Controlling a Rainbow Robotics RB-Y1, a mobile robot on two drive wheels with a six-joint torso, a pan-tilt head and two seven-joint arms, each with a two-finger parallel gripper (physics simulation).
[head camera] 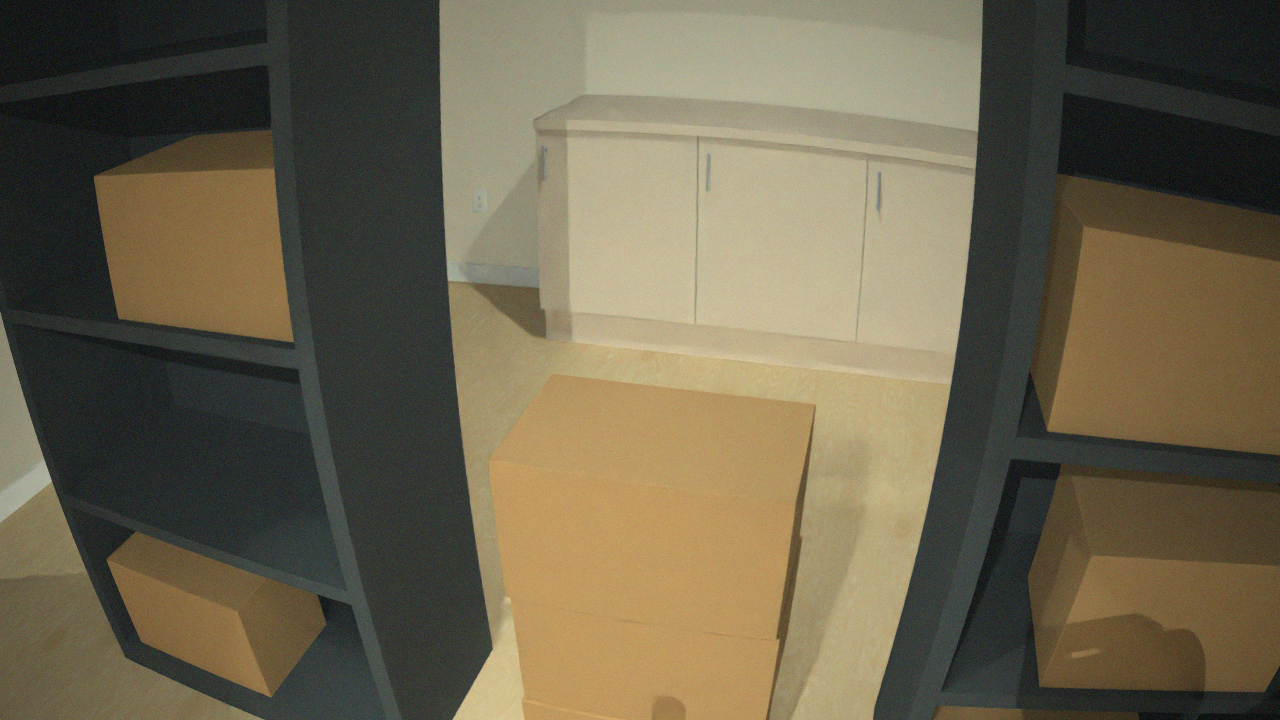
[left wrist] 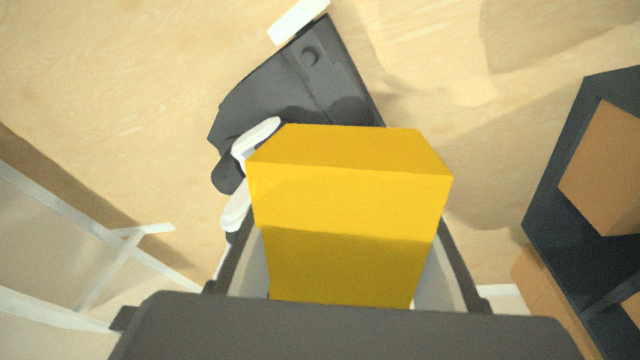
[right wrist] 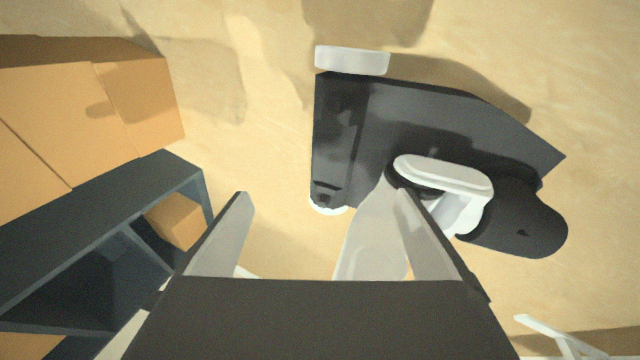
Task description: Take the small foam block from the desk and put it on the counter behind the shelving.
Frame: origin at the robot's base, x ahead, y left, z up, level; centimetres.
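Seen in the pictures: left gripper, fingertip midpoint: [left wrist: 341, 189]; right gripper, fingertip midpoint: [right wrist: 321, 199].
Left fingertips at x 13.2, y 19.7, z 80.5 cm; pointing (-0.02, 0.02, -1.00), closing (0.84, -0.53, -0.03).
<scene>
A point is followed by its place in that frame.
The yellow foam block [left wrist: 350, 200] {x 15.0, y 22.0, z 83.9 cm} is between the fingers of my left gripper [left wrist: 341, 189] {x 13.2, y 19.7, z 80.5 cm}, which is shut on it, above the floor. The block hides the left fingertips. My right gripper [right wrist: 321, 199] {x -7.7, y -20.8, z 57.6 cm} is open and empty, above the floor and my base. In the head view the light counter [head camera: 760, 114] {x 325.0, y -45.5, z 91.0 cm} stands against the back wall, seen through the gap between the left shelf unit [head camera: 384, 268] {x 120.1, y 41.2, z 103.5 cm} and the right shelf unit [head camera: 993, 268] {x 91.1, y -45.7, z 114.5 cm}. The right shelf unit hides the counter's right end. Neither gripper shows in the head view.
A stack of cardboard boxes [head camera: 653, 546] {x 93.5, y -1.3, z 70.3 cm} [right wrist: 60, 110] {x 92.6, y -7.6, z 41.5 cm} stands in the gap before the counter, nearer the left shelf unit, with a floor strip [head camera: 859, 537] on its right. Boxes sit on both shelf units. A white frame [left wrist: 55, 200] {x -228.5, y 40.7, z 2.9 cm} stands at the left in the left wrist view.
</scene>
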